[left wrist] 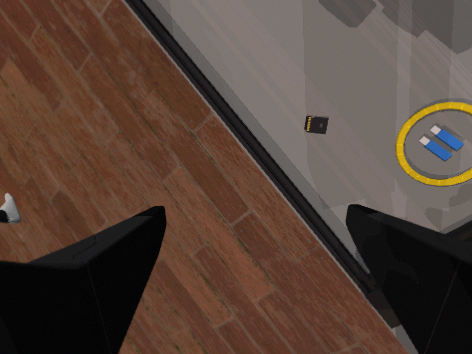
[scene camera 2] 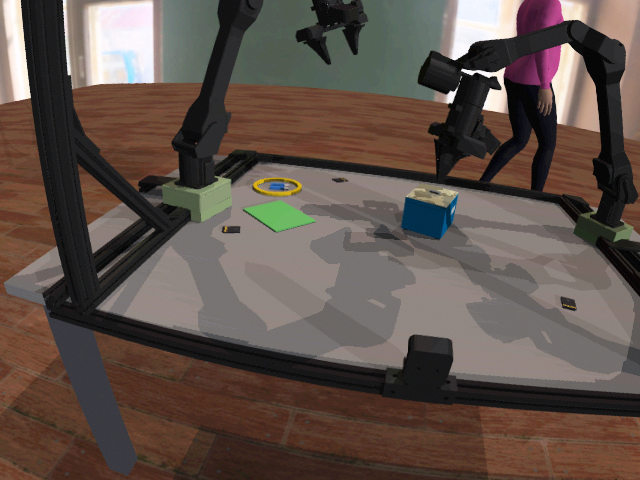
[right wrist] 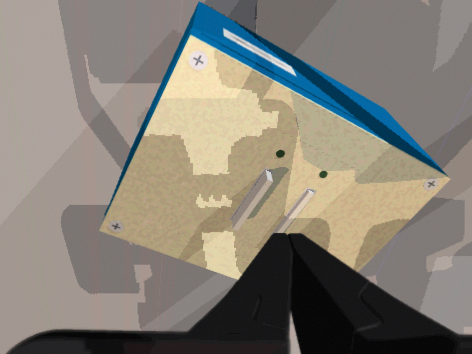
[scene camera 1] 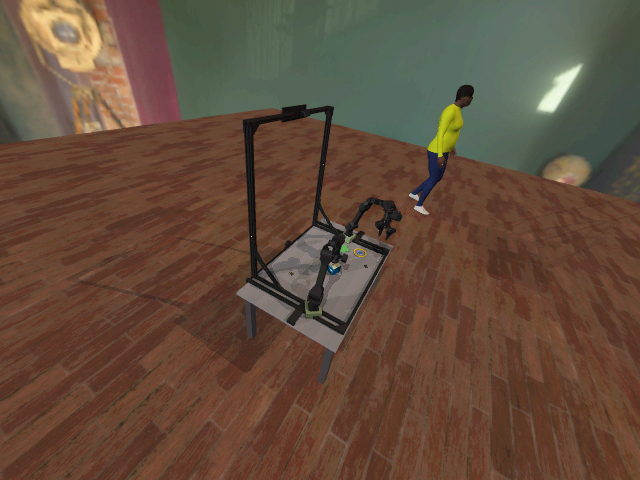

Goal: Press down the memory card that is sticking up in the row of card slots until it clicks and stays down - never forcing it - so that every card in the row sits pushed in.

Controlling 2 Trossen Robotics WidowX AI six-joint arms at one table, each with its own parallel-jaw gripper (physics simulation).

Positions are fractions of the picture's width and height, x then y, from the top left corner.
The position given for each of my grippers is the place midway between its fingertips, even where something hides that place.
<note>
My left gripper (scene camera 2: 0.54, 0.12) is open, holding nothing. My right gripper (scene camera 2: 0.69, 0.38) is shut, holding nothing. On the table rests a green square sheet (scene camera 2: 0.44, 0.45).
My left gripper shows as well in the left wrist view (left wrist: 0.54, 0.61). My right gripper is seen too in the right wrist view (right wrist: 0.60, 0.70). The left wrist view misses the green square sheet: it is out of frame. The right wrist view misses the green square sheet: it is out of frame.
</note>
